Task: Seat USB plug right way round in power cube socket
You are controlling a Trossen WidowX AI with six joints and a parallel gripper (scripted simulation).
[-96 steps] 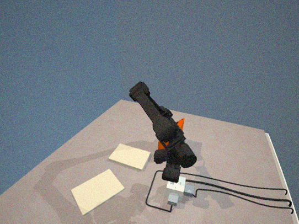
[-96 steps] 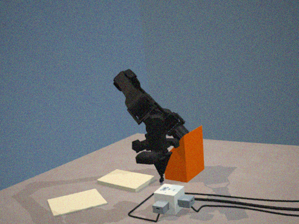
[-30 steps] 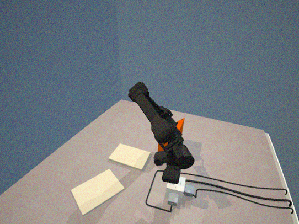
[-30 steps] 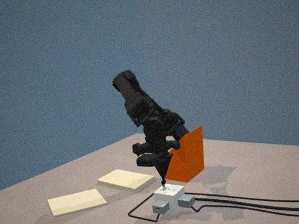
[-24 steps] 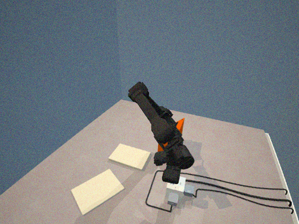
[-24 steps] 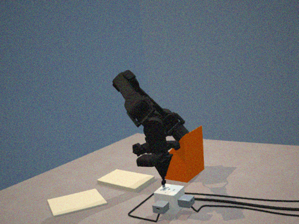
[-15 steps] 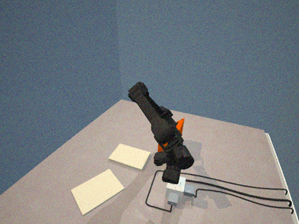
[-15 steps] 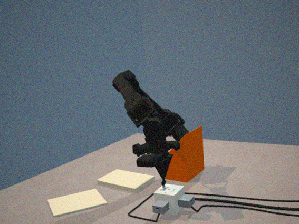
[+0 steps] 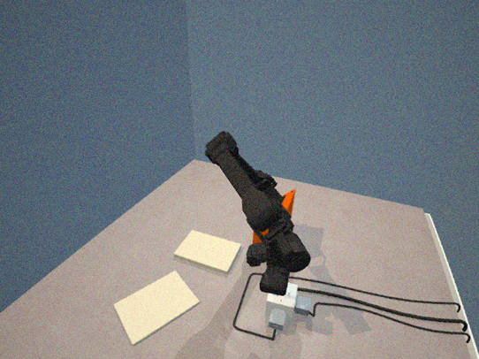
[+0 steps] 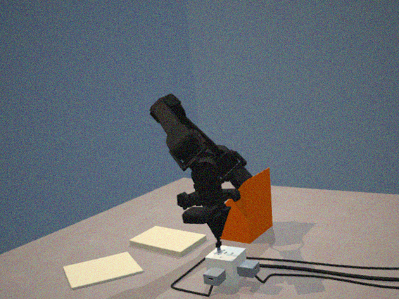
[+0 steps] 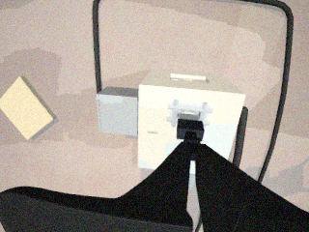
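The USB plug lies 2 cm below my gripper tip.
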